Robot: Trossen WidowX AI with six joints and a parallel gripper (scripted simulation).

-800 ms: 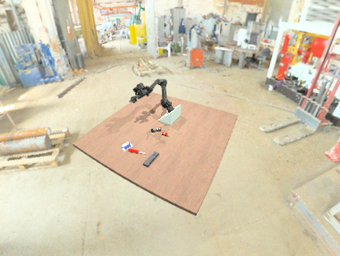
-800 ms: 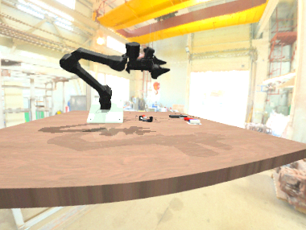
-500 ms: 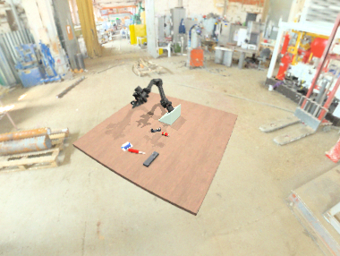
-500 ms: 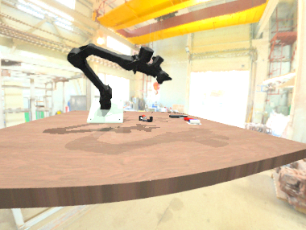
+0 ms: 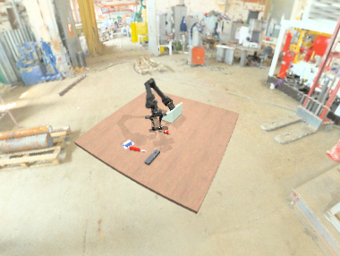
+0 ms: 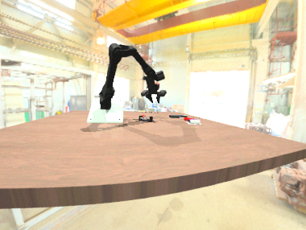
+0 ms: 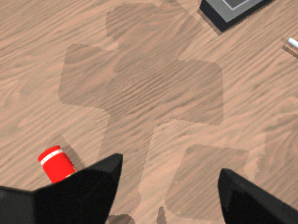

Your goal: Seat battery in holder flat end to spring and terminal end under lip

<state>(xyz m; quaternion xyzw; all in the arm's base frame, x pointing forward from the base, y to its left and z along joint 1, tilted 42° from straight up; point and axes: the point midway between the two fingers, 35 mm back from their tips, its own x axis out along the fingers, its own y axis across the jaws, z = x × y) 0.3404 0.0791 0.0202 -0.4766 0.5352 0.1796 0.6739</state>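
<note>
Right now my gripper tip is 8 cm past the battery, 4 cm to the right of it and 11 cm above it. From my gripper tip the other things lie so: red-handled tool: 24 cm ahead, 2 cm to the right, 11 cm below.
</note>
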